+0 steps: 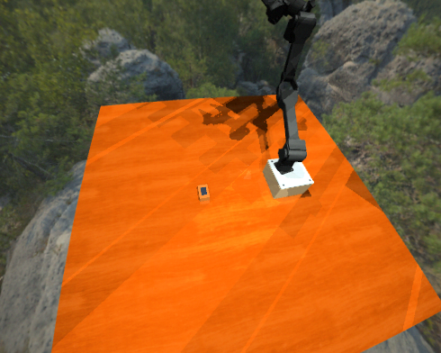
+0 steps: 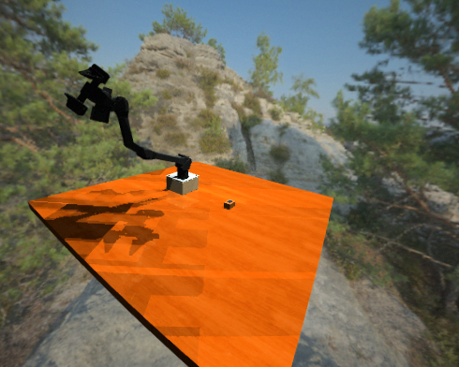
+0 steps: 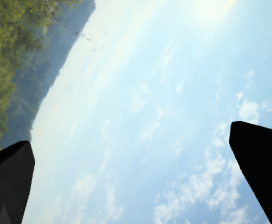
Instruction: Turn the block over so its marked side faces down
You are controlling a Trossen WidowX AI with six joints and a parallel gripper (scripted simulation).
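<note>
Right now the block is 410 mm ahead of my gripper tip, 500 mm to the left of it and 520 mm below it.
</note>
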